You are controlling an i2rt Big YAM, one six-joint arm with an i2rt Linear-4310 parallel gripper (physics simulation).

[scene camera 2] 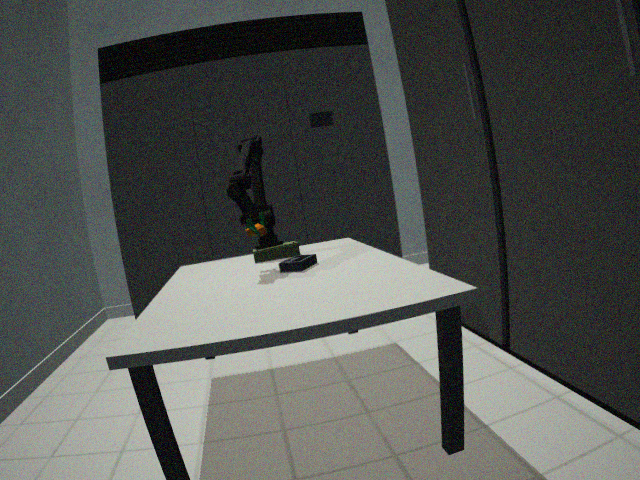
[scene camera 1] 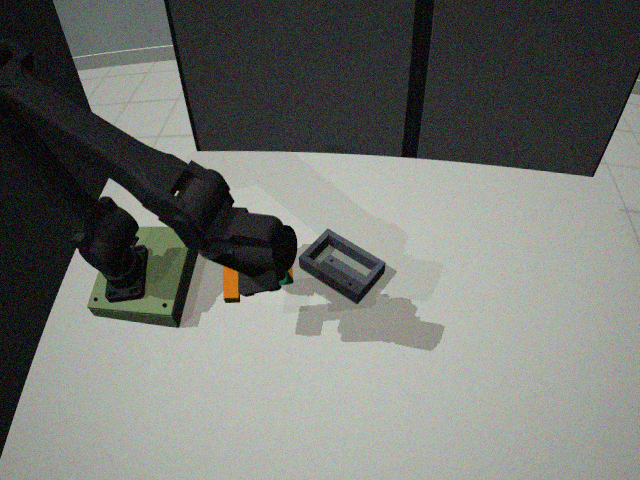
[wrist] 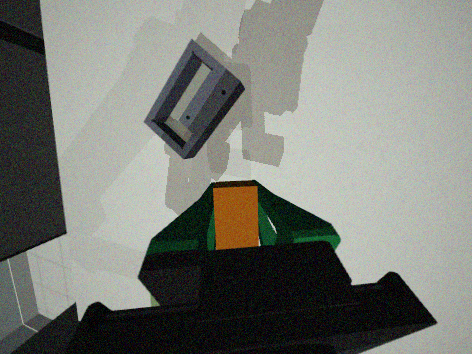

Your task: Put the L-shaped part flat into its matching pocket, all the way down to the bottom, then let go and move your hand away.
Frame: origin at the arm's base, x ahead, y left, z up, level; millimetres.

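Where they show: gripper, fingertip midpoint: (scene camera 2: 263, 234) (scene camera 1: 289, 273) (wrist: 233, 187); arm's base, origin of the base link: (scene camera 2: 269, 246) (scene camera 1: 128, 275).
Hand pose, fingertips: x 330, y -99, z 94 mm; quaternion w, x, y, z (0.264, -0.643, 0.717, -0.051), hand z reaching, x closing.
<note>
Each offset is from my fingertips to the top centre of the thing. Level surfaces: height alone.
The orange L-shaped part {50 mm back, 17 mm right, 39 mm up} (scene camera 1: 231, 285) (scene camera 2: 257, 227) (wrist: 236, 218) is held up in the air above the table. Its orange end face shows between the green fingers in the wrist view; the rest of its shape is largely hidden by the hand. My gripper (scene camera 1: 285, 278) (wrist: 233, 187) is shut on it. The grey-blue pocket block {101 mm ahead, 90 mm left, 104 mm down} (scene camera 1: 356, 251) (scene camera 2: 298, 264) (wrist: 173, 82) lies on the table, turned at an angle, with an open recess on top and two small dark dots inside. The part is apart from the block, to its left in scene camera 1 and nearer the hand in the wrist view.
The green base block (scene camera 1: 160, 240) (scene camera 2: 276, 252) under the arm stands at the left of the pocket block in scene camera 1. Dark panels (scene camera 1: 299, 77) rise behind the white table {141 mm down} (scene camera 1: 320, 403) (scene camera 2: 310, 304). Arm shadows fall around the pocket block.
</note>
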